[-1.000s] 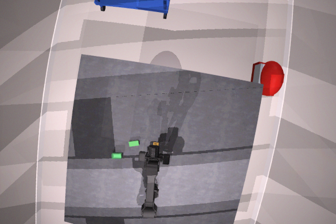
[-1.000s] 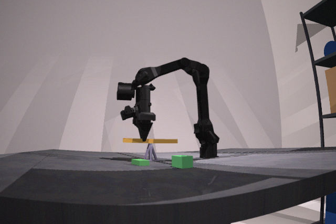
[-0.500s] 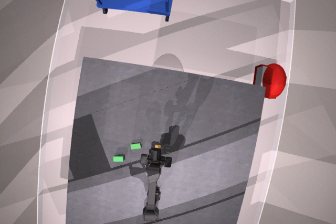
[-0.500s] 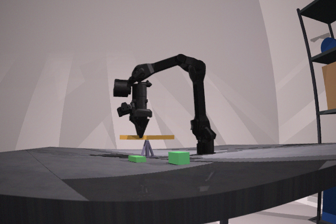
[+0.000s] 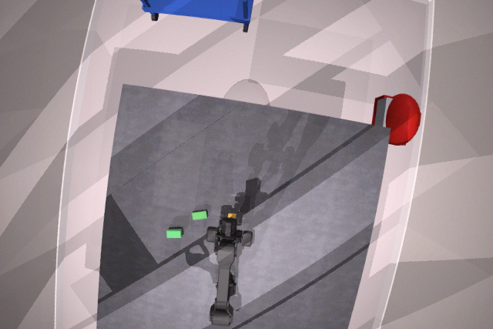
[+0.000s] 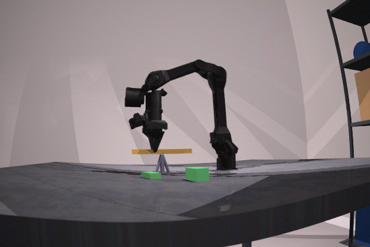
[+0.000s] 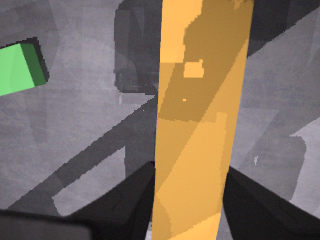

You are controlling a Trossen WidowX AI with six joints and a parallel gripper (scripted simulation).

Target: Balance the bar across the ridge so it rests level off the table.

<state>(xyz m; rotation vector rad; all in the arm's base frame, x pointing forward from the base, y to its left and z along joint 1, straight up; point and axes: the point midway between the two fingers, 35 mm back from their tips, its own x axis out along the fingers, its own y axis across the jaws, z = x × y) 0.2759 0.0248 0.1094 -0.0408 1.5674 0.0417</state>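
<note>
Right now my gripper tip is 3 cm past the bar.
</note>
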